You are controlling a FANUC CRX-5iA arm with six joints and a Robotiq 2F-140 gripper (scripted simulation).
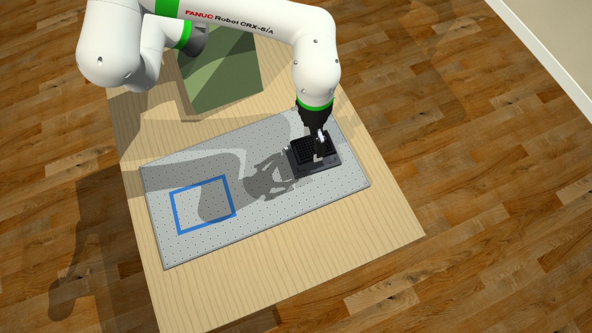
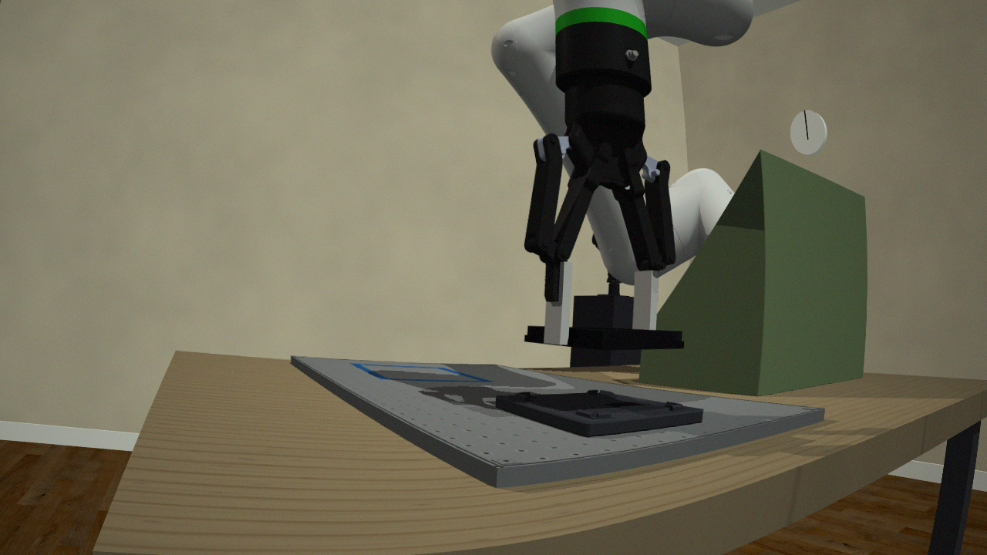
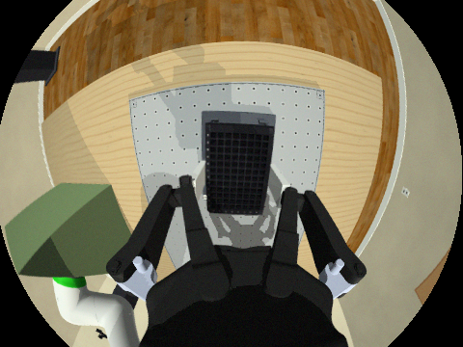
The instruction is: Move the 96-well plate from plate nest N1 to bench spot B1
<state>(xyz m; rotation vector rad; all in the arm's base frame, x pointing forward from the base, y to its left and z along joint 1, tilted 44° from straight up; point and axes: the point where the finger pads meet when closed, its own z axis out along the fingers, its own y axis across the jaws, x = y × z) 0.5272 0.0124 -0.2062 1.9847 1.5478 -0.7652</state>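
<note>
The plate nest N1 lies 9 cm below my hand. Also, from my hand: 96-well plate (2 cm below).
</note>
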